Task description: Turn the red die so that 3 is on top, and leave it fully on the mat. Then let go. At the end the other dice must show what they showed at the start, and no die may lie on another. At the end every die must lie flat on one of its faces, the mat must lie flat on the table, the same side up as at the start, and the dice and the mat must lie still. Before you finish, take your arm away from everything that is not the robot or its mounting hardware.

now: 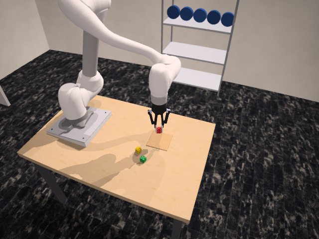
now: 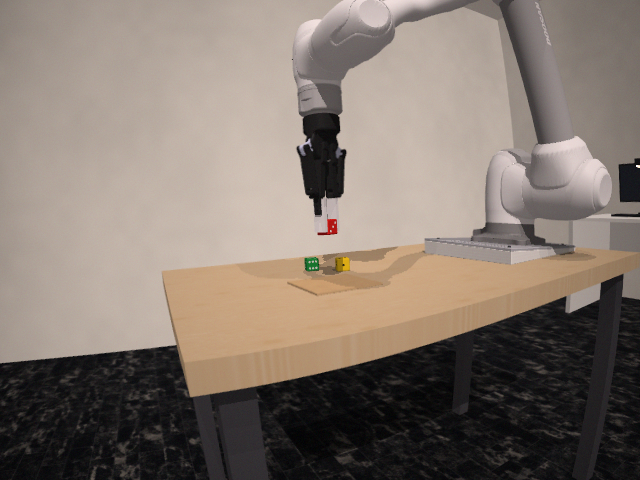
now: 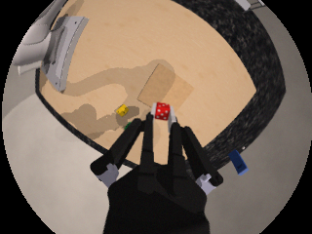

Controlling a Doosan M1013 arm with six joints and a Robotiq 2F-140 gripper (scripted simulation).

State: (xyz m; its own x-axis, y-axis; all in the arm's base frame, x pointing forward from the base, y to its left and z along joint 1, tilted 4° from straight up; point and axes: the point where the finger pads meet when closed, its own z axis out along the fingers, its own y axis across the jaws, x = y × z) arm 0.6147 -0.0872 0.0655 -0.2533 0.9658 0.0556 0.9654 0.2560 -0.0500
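Now: the mat 20 mm to the left of my hand and 130 mm below it. Also, from my hand: red die (20 mm below); green die (70 mm behind, 160 mm to the right, 120 mm below); yellow die (110 mm behind, 100 mm to the right, 120 mm below).
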